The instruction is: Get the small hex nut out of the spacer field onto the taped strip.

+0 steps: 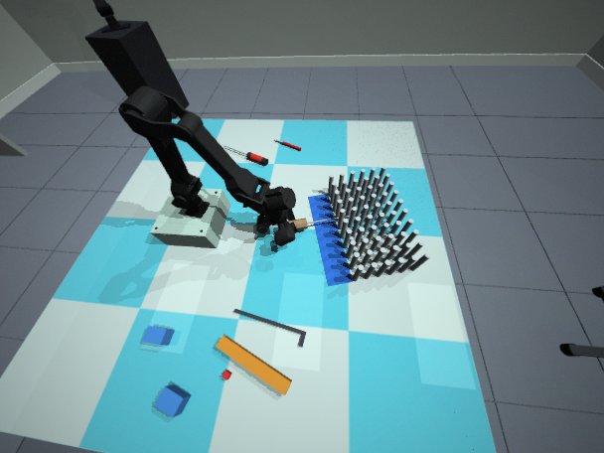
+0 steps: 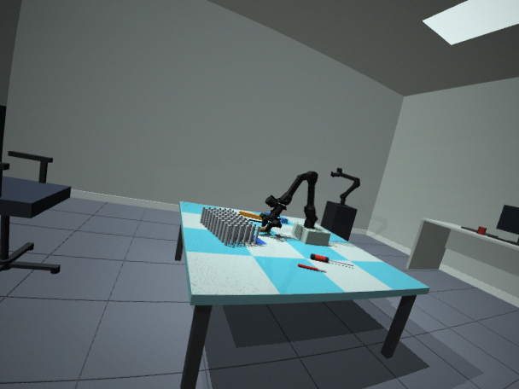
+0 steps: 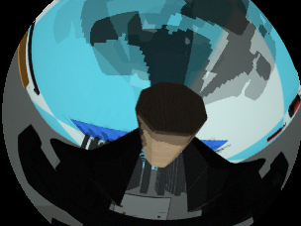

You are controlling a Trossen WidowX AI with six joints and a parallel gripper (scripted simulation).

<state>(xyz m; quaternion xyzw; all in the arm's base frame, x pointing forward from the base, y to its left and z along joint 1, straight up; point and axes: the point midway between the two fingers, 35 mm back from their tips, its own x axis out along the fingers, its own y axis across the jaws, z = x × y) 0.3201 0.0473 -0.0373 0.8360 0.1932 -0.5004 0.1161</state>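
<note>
Now: the blue taped strip 110 mm ahead of my gripper tip, 10 mm to the left of it and 30 mm below it. From my gripper tip the other things lie so: wooden-handled tool 90 mm ahead, 40 mm to the left; then small red cube 50 mm behind, 470 mm to the right, 20 mm below; then orange flat bar 10 mm ahead, 430 mm to the right, 10 mm below.
</note>
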